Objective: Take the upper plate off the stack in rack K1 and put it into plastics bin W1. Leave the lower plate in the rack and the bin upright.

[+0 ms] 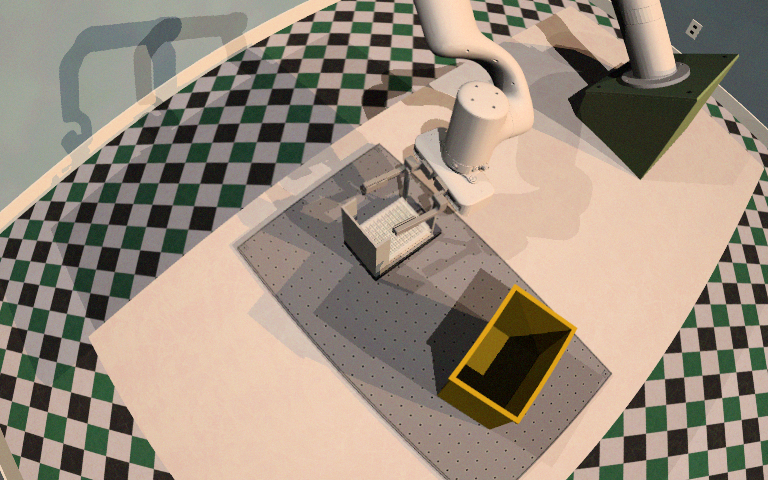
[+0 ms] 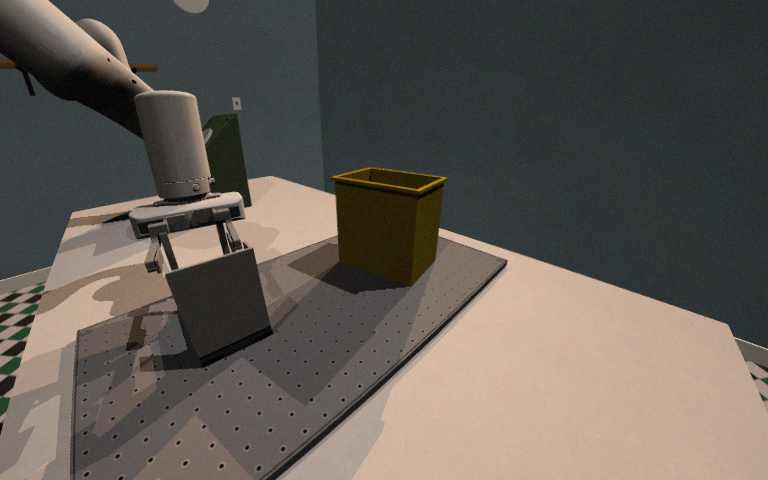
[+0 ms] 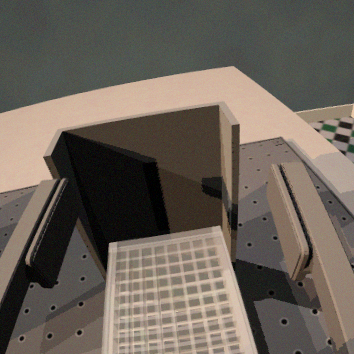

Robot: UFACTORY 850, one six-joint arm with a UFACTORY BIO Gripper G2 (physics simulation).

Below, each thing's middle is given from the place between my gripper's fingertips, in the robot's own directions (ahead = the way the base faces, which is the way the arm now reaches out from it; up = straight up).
I see the gridded plate [image 1: 379, 227] 20 mm behind my hand, 10 mm to the left of it and 90 mm below it.
